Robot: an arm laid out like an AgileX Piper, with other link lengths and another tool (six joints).
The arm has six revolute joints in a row. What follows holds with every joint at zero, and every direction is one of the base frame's. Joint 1 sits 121.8 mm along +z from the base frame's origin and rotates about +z. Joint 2 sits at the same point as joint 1 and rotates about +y. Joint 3 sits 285.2 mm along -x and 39 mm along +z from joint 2 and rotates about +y. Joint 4 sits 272.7 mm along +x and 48.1 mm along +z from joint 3 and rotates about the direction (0.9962, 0, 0.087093). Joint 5 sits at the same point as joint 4 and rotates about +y. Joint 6 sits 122.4 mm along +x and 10.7 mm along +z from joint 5 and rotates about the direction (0.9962, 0, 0.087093). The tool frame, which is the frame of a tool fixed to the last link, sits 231.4 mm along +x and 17 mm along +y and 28.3 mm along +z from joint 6; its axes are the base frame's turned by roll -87.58, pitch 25.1 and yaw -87.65 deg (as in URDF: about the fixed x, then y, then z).
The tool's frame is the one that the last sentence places.
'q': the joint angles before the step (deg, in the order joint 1, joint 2, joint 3, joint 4, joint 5, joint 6). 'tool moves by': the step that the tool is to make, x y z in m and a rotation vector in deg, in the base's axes. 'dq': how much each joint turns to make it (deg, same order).
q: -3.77 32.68 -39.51 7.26 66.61 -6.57
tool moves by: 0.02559 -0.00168 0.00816 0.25 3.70 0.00
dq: -0.02 11.01 -7.31 0.01 0.00 -0.02
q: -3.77 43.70 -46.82 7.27 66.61 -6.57
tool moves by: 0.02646 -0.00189 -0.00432 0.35 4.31 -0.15
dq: -0.01 10.77 -6.47 -0.01 0.01 0.16
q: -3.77 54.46 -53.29 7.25 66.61 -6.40
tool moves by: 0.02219 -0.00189 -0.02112 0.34 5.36 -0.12
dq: -0.01 10.56 -4.94 -0.05 -0.26 0.08
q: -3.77 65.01 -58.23 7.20 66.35 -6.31
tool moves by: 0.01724 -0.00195 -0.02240 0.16 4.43 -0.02
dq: 0.00 8.65 -4.05 -0.13 -0.17 0.01
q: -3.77 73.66 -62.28 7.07 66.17 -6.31
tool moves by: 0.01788 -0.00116 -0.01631 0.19 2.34 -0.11
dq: 0.00 6.46 -3.35 0.05 -0.77 0.01
